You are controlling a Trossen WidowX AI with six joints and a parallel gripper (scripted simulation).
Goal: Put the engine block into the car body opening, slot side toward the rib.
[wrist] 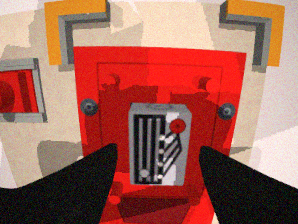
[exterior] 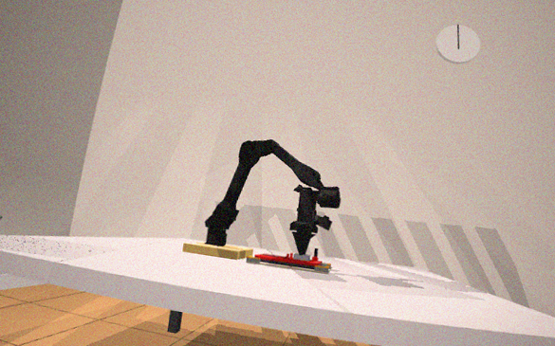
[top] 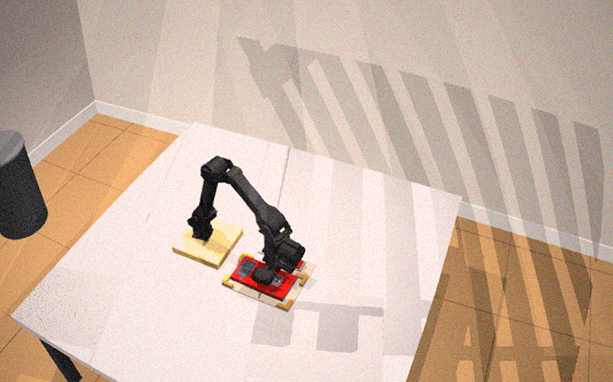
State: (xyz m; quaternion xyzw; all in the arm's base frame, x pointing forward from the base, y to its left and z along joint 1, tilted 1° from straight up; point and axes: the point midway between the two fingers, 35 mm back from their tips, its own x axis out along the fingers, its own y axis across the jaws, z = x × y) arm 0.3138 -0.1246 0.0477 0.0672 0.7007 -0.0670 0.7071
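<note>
Now: gripper tip 20 mm above the grey engine block. Also, from my gripper tip: black peg 110 mm to the left, 50 mm ahead, 10 mm below.
</note>
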